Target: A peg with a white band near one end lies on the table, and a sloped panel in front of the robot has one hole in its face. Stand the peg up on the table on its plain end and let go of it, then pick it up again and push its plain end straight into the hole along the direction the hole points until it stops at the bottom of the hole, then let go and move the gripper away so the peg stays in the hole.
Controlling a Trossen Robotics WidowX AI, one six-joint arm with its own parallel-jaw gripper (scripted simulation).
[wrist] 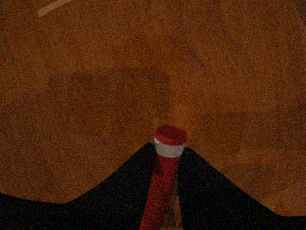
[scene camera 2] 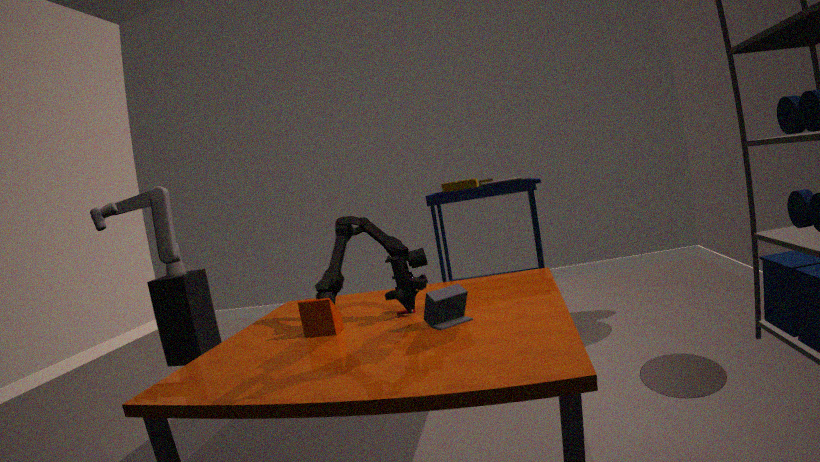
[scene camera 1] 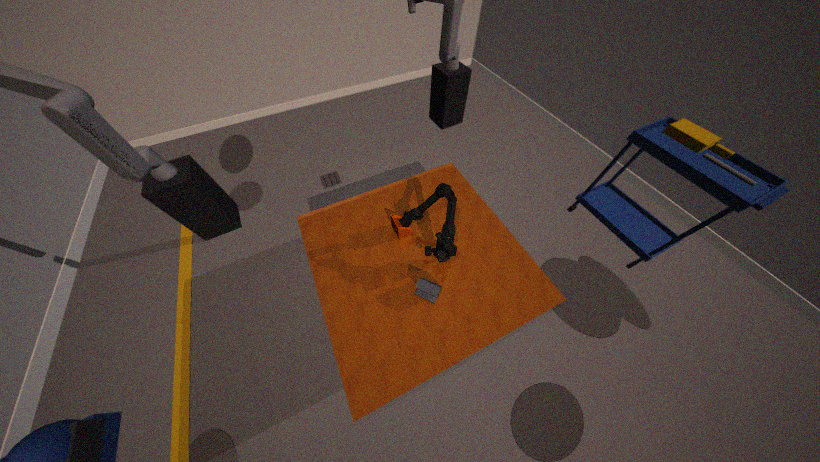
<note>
In view: the gripper [scene camera 2: 411,311] and a grey sloped panel [scene camera 2: 445,304].
The gripper also shows in the wrist view [wrist: 166,153].
</note>
